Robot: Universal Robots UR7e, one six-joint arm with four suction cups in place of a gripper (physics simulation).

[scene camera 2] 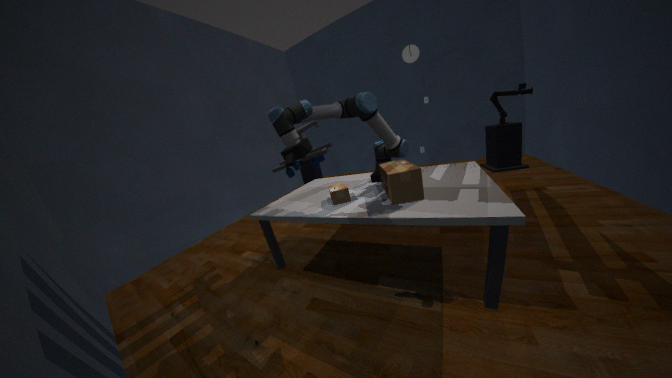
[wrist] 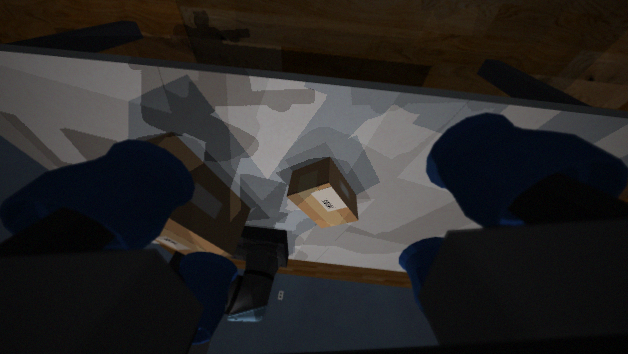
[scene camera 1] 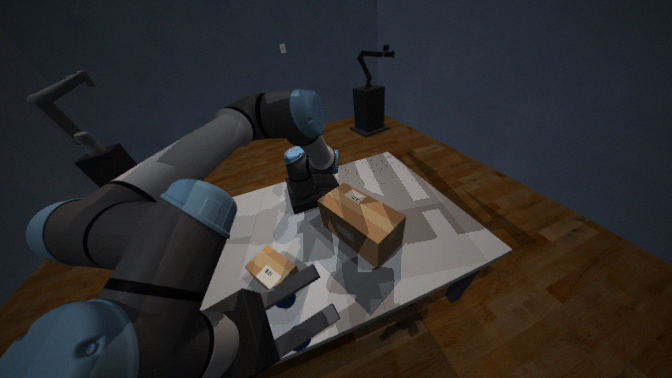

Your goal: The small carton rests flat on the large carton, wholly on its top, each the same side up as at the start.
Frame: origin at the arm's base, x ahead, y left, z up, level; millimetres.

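Where they show: end effector, tool point: [scene camera 2: 306, 168] [wrist: 313, 224]; arm's base, origin of the base link: [wrist: 266, 253] [scene camera 1: 303, 188].
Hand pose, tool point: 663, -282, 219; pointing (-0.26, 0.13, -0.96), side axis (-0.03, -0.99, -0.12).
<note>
Each offset is from my tool point to the top centre of the thing, as dx, dy, dz. Level surfaces: height alone.
The small carton @(-280, +17, -191) [scene camera 1: 272, 262] [scene camera 2: 339, 194] [wrist: 326, 192] rests on the table with its white label on top. The large carton @(-276, +387, -115) [scene camera 1: 361, 225] [scene camera 2: 403, 182] [wrist: 220, 202] stands apart from it on the same table, near the arm's base, its labelled face up. In the wrist view a blue suction cup covers part of the large carton. My gripper [scene camera 1: 295, 322] [scene camera 2: 304, 166] [wrist: 314, 227] is open, its suction cups bare, and hangs tilted above the table, on the small carton's side. No carton touches the cups.
The white table @(dz -271) [scene camera 1: 450, 250] [scene camera 2: 475, 212] [wrist: 400, 160] carries both cartons and the arm's base [scene camera 1: 303, 200] [wrist: 262, 245]. A black pedestal with a small arm [scene camera 1: 369, 107] [scene camera 2: 504, 145] stands on the floor beyond the table. Another grey arm [scene camera 1: 55, 107] stands at the left in scene camera 1.
</note>
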